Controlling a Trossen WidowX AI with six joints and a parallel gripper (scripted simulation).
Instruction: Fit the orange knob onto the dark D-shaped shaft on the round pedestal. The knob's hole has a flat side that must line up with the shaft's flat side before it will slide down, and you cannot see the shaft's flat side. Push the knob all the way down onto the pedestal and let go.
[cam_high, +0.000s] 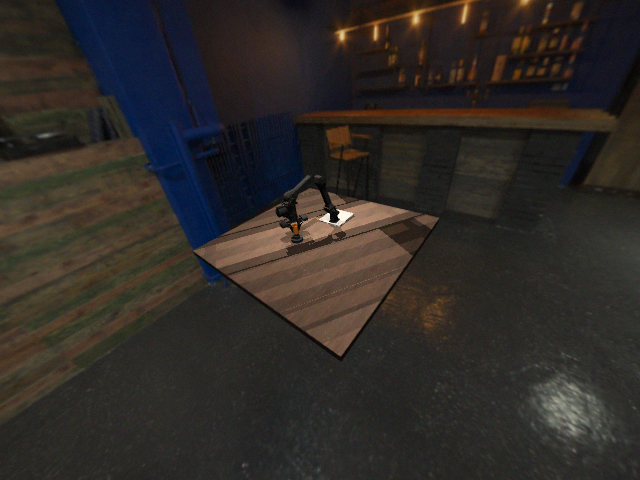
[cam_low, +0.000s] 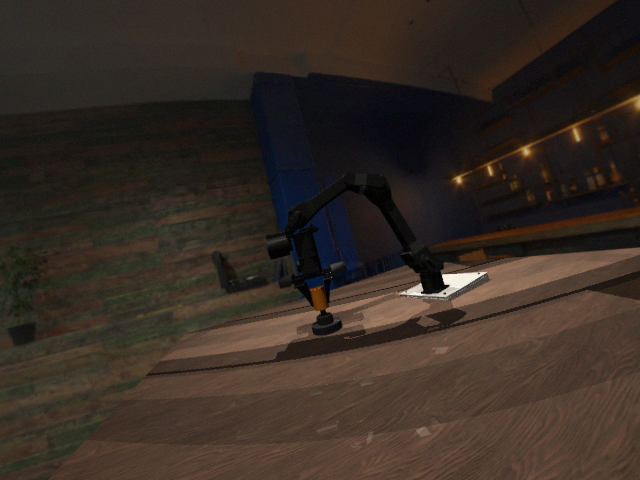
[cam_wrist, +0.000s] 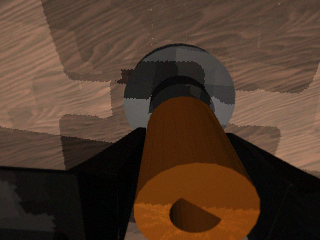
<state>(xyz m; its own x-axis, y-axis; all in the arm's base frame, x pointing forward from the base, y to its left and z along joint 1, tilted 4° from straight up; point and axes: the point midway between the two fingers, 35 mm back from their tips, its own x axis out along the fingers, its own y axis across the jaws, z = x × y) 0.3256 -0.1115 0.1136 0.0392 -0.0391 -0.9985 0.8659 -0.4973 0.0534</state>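
The dark round pedestal is 40 mm below my gripper tip. Also, from my gripper tip: orange knob 20 mm above.
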